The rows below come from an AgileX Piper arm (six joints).
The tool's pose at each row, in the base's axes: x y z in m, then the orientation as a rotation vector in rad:
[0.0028, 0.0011, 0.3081, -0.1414, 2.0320, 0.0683]
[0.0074, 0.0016, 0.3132, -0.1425, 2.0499, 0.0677]
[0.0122, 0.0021, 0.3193, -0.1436, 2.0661, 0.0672]
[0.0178, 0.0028, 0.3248, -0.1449, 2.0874, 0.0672]
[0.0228, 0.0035, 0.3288, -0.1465, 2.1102, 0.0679]
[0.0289, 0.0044, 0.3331, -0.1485, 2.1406, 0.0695]
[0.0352, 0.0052, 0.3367, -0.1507, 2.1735, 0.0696]
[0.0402, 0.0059, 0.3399, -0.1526, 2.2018, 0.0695]
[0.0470, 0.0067, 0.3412, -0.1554, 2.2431, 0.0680]
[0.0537, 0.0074, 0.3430, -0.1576, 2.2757, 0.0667]
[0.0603, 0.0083, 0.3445, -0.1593, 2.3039, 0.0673]
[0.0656, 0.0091, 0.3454, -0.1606, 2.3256, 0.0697]
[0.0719, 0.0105, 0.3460, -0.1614, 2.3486, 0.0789]
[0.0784, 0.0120, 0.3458, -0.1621, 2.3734, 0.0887]
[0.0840, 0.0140, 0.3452, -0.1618, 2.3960, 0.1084]
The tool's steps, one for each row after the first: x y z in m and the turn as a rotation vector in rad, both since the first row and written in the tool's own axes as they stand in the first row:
[-0.0066, -0.0002, 0.0018, -0.0003, 0.0179, 0.0002]
[-0.0142, -0.0004, 0.0034, -0.0007, 0.0342, 0.0003]
[-0.0217, -0.0005, 0.0060, -0.0016, 0.0555, 0.0008]
[-0.0275, -0.0005, 0.0087, -0.0032, 0.0783, 0.0016]
[-0.0341, -0.0005, 0.0123, -0.0057, 0.1086, 0.0029]
[-0.0402, -0.0005, 0.0163, -0.0072, 0.1416, 0.0037]
[-0.0453, -0.0005, 0.0194, -0.0084, 0.1699, 0.0042]
[-0.0496, -0.0007, 0.0250, -0.0093, 0.2113, 0.0044]
[-0.0542, -0.0009, 0.0302, -0.0100, 0.2439, 0.0046]
[-0.0585, -0.0008, 0.0354, -0.0116, 0.2721, 0.0056]
[-0.0617, -0.0008, 0.0398, -0.0142, 0.2938, 0.0072]
[-0.0652, -0.0002, 0.0453, -0.0212, 0.3165, 0.0120]
[-0.0680, 0.0005, 0.0513, -0.0284, 0.3410, 0.0172]
[-0.0701, 0.0017, 0.0568, -0.0418, 0.3631, 0.0269]

